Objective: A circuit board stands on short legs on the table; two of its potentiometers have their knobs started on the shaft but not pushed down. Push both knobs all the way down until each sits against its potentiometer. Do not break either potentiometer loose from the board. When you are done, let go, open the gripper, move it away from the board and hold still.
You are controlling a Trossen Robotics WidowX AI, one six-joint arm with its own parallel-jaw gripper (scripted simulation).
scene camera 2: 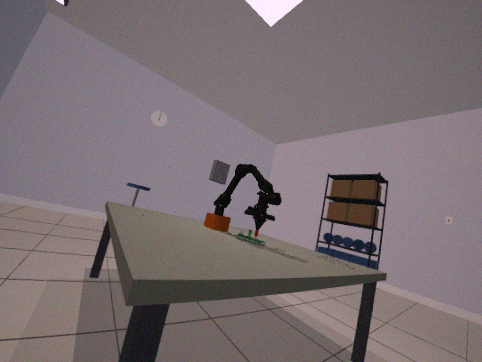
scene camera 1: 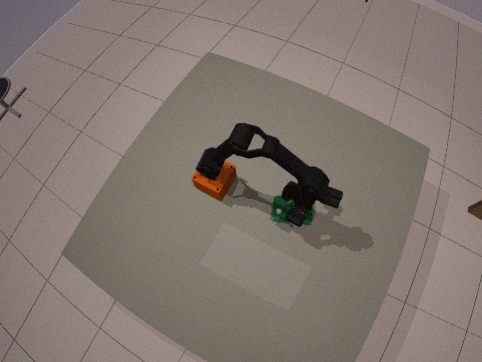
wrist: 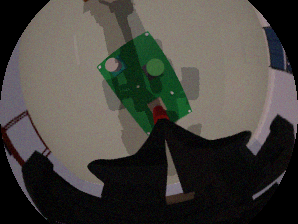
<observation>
In view: my gripper point(scene camera 1: 302, 207).
My gripper also shows in the wrist view point(wrist: 161, 122).
</observation>
